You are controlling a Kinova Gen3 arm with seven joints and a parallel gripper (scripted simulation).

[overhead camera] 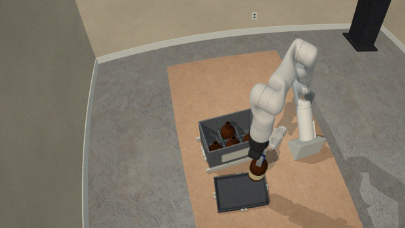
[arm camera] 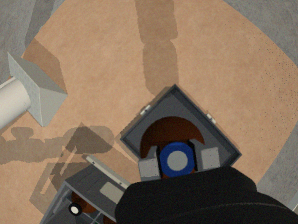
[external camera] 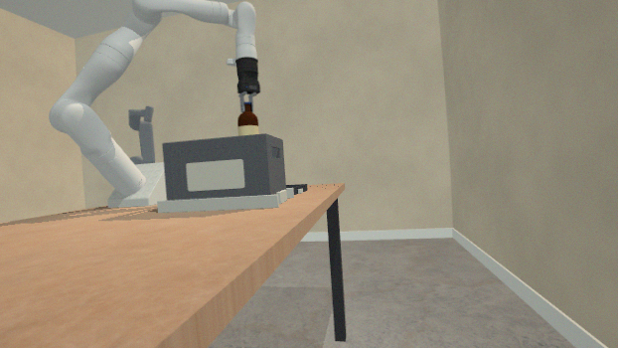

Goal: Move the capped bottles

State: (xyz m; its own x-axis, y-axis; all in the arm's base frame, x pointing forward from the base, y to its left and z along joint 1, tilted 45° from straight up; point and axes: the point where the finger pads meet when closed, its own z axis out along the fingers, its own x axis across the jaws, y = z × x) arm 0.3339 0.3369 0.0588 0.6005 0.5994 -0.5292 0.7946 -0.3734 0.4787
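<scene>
My hand is 50 mm short of the dark tray and 310 mm above it. The rest, counted from my hand: crate (60 mm ahead, 270 mm to the right, 240 mm below).
</scene>
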